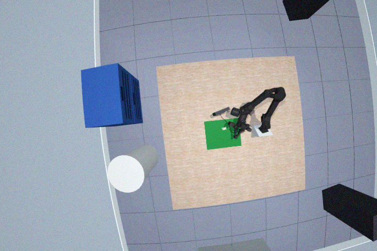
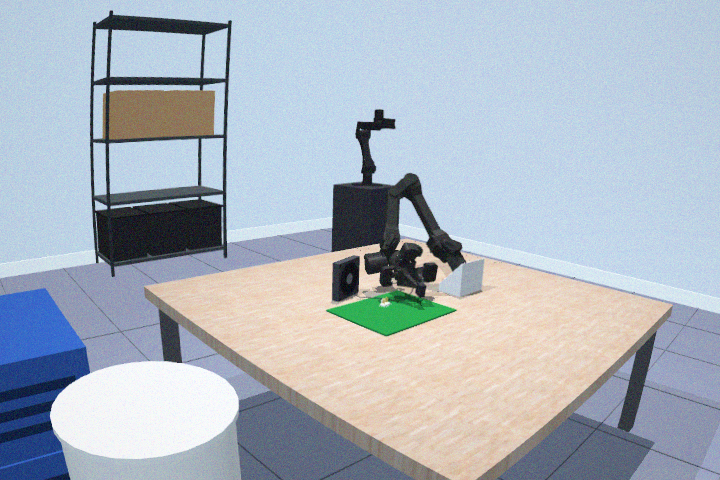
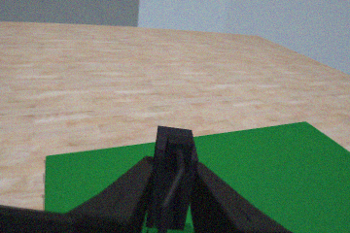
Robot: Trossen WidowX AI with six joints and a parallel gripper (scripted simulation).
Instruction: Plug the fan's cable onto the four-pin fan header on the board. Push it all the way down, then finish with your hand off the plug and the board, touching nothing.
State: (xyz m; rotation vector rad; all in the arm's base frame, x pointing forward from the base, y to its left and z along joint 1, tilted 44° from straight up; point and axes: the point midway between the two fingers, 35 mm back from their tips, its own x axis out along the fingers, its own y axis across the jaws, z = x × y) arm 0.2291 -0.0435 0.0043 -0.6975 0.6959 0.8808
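My gripper tip is now 80 mm short of the green board, 40 mm to the left of it and 80 mm above it. Round my gripper tip: black fan: 70 mm ahead, 220 mm to the right, 10 mm below; plug: 10 mm below.
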